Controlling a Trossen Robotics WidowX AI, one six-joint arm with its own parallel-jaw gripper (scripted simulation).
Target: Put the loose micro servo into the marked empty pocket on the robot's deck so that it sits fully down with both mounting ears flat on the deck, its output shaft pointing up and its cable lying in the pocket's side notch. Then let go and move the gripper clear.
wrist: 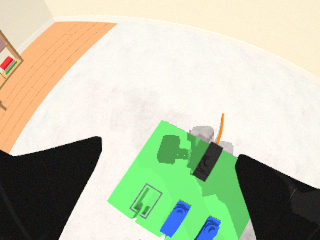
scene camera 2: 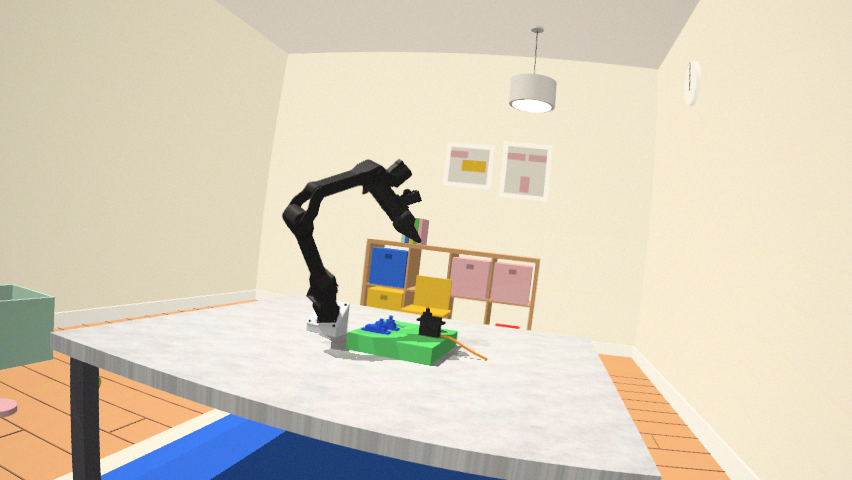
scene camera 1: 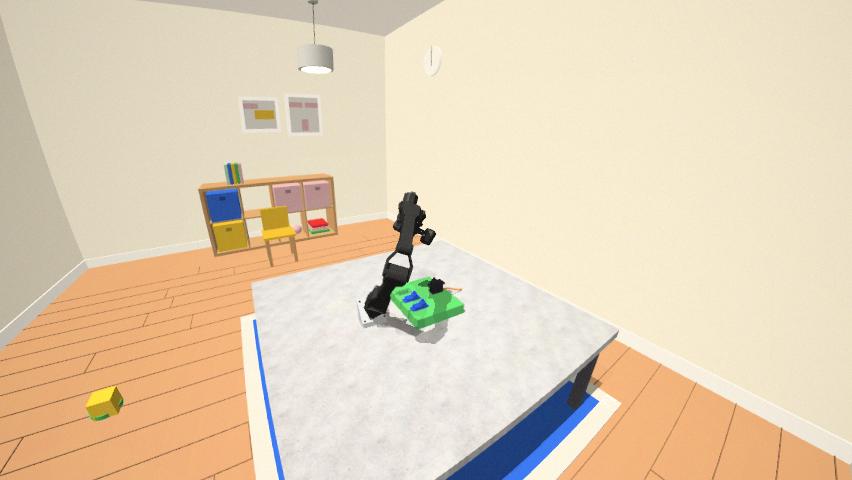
Labels:
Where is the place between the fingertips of my gripper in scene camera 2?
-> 418,239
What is my gripper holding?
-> Nothing.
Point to a green deck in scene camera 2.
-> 405,344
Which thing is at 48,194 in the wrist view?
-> My gripper.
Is my gripper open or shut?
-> Open.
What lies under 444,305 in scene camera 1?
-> A green deck.

